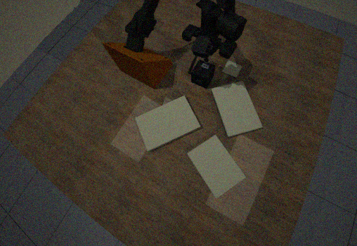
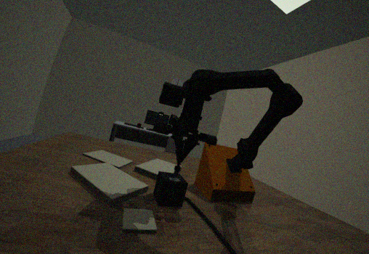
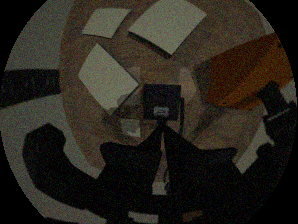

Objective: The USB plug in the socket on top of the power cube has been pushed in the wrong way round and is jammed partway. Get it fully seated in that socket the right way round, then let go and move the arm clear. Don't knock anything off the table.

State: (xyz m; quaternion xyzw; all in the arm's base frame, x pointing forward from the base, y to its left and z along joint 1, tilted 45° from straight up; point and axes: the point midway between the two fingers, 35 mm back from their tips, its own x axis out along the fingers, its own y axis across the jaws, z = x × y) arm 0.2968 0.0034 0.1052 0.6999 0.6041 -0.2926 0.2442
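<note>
My gripper tip is now 2 cm above the USB plug.
</note>
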